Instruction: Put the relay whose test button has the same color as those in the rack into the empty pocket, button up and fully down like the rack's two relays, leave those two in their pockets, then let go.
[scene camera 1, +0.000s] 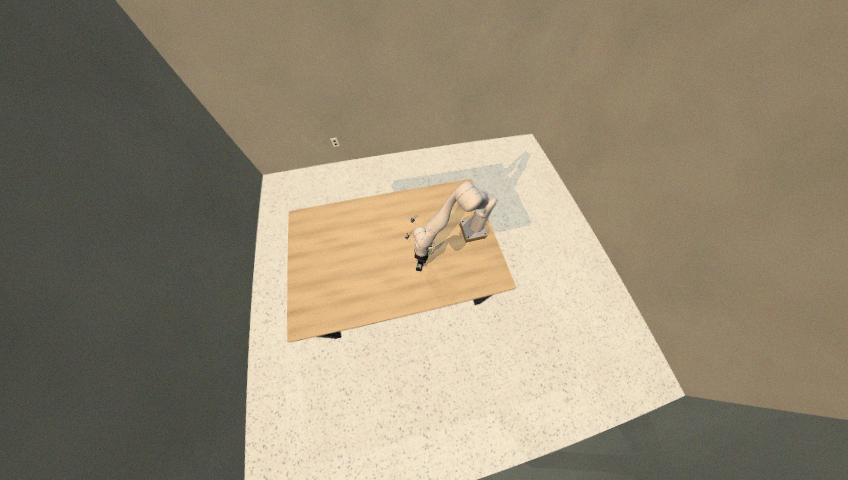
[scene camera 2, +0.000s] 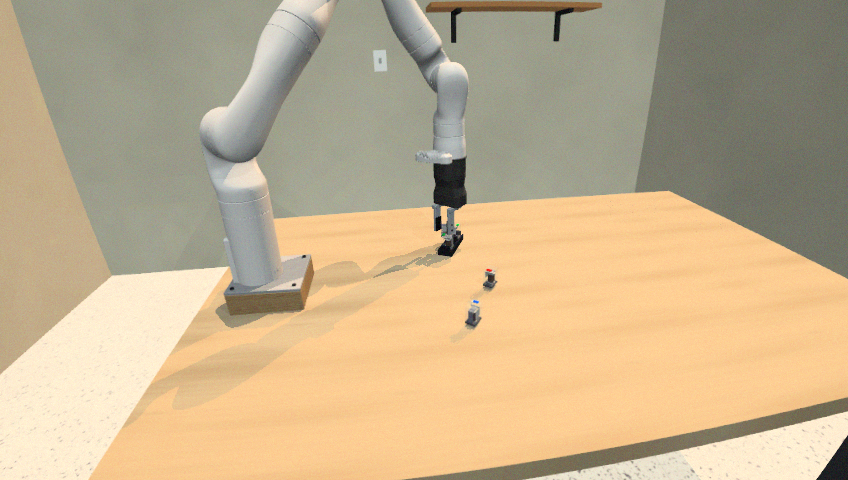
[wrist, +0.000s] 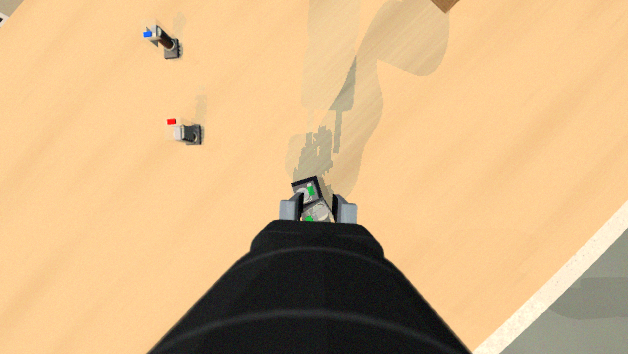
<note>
In view: my gripper (scene camera 2: 444, 231) and a red-button relay (wrist: 177, 129).
My gripper is seen too in the wrist view (wrist: 317, 203).
</note>
